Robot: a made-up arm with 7 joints. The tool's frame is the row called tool.
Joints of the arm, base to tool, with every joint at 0 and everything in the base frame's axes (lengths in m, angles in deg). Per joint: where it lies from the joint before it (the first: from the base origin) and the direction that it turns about. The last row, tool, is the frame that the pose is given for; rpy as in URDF.
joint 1: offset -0.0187 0.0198 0.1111 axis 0 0.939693 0.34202
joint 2: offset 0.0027 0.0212 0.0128 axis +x
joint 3: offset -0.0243 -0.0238 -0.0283 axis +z
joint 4: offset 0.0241 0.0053 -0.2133 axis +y
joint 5: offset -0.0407 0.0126 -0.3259 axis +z
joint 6: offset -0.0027 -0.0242 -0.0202 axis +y
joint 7: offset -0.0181 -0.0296 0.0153 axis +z
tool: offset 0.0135 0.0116 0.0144 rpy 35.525 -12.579 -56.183
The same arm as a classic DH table. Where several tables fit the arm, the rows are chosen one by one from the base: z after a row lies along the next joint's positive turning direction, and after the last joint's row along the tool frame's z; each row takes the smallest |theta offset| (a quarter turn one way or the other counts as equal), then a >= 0, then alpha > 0; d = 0 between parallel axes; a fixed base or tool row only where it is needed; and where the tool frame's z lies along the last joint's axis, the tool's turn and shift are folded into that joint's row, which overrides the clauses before.
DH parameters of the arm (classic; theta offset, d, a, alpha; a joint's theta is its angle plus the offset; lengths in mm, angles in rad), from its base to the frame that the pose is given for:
base (fixed): 0.0000 103.9 -18.7 -1.2218
joint 1: -1.5708 45.4 4.8 -1.5708
joint 2: 1.2218 -21.6 23.8 1.5708
joint 3: 1.5708 -241.6 24.1 -1.5708
joint 4: 0.0000 17.9 -40.7 1.5708
joint 5: 0.0000 -346.1 -2.7 -1.5708
joint 6: 0.0000 -53.8 -18.1 1.5708
joint 7: -1.2767 51.0 -7.2 0.6529
tool (fixed): 0.3667 -26.8 0.0 0.0000

